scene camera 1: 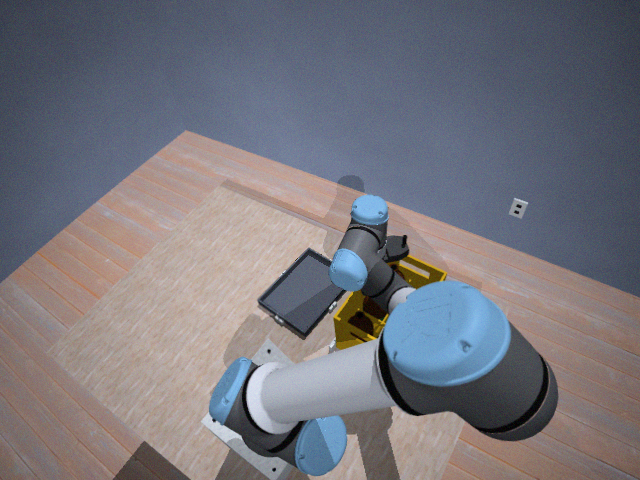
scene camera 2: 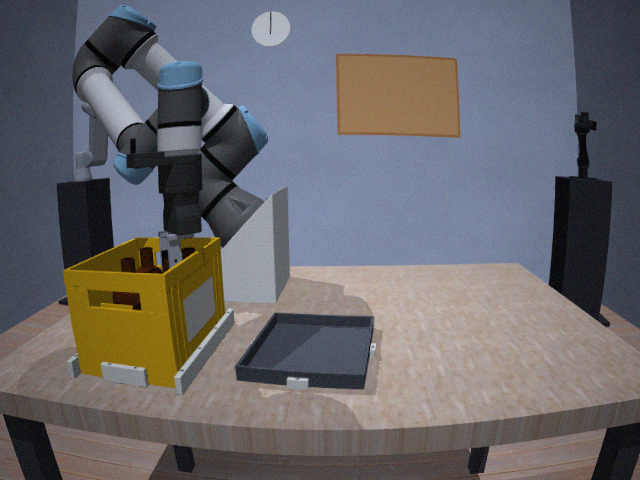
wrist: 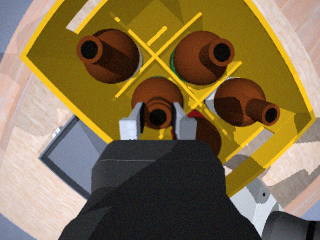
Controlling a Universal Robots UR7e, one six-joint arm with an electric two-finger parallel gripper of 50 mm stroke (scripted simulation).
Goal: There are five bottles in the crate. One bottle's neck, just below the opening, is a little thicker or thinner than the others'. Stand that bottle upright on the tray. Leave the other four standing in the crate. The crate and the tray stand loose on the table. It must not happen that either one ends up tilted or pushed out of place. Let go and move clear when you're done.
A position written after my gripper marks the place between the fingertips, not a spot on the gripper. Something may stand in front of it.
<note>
I see my gripper (scene camera 2: 172, 271), a yellow crate (scene camera 2: 180, 307), a dark grey tray (scene camera 1: 303, 294) and a glass bottle (wrist: 205, 130).
The yellow crate shows as well in scene camera 1 (scene camera 1: 354, 303) and in the wrist view (wrist: 50, 53). The dark grey tray shows as well in the wrist view (wrist: 72, 153). My gripper is seen too in the wrist view (wrist: 157, 112).
</note>
